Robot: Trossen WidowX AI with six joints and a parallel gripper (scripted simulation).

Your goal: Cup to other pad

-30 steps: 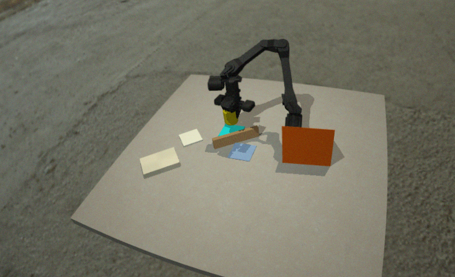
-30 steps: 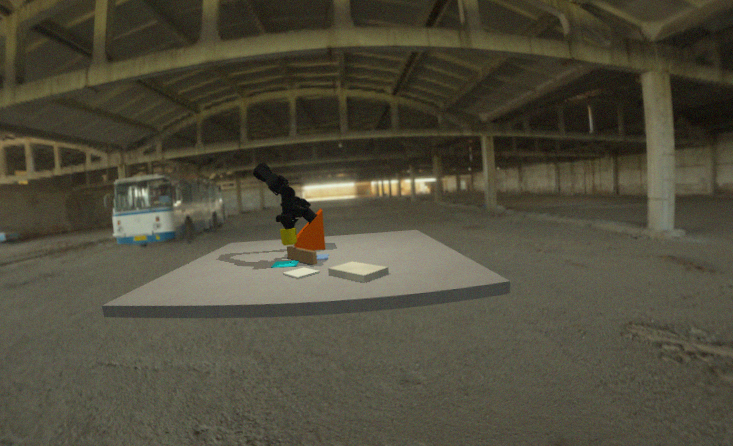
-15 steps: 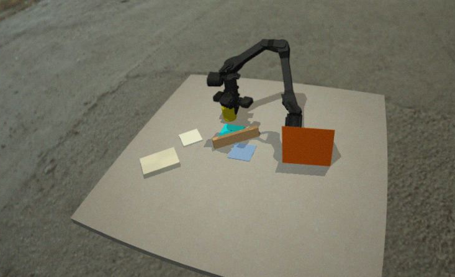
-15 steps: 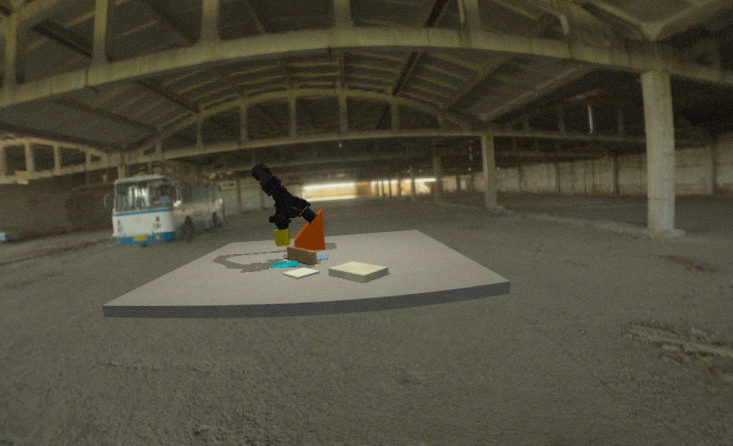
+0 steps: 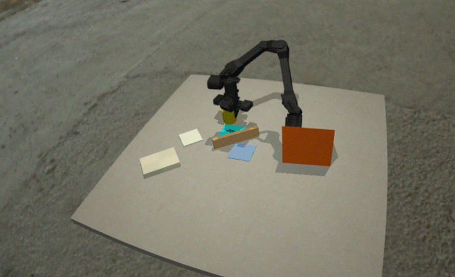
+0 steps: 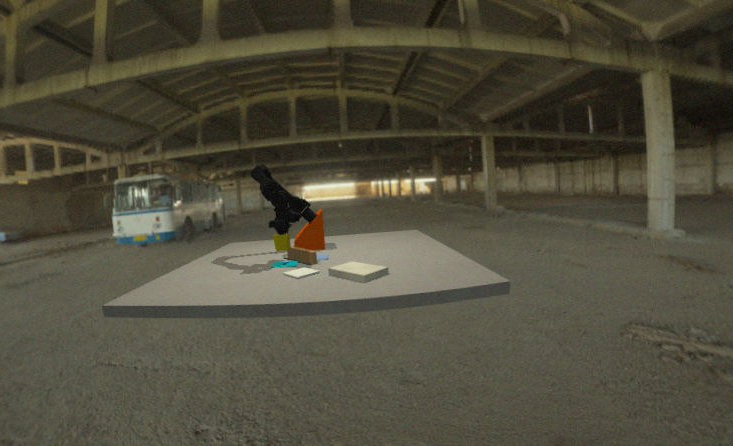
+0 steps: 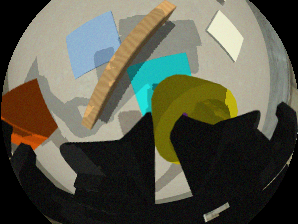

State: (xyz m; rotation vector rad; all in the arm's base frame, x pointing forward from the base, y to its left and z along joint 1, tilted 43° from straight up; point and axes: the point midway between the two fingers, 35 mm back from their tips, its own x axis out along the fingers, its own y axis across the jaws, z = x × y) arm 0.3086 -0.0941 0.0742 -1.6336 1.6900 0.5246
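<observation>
Right now the cyan pad is 3 cm ahead of my gripper tip and 10 cm below it. Round my gripper tip: yellow cup 2 cm ahead, 1 cm to the right; blue pad 7 cm behind, 13 cm to the left, 10 cm below; wooden block 2 cm behind, 6 cm to the left, 8 cm below.
</observation>
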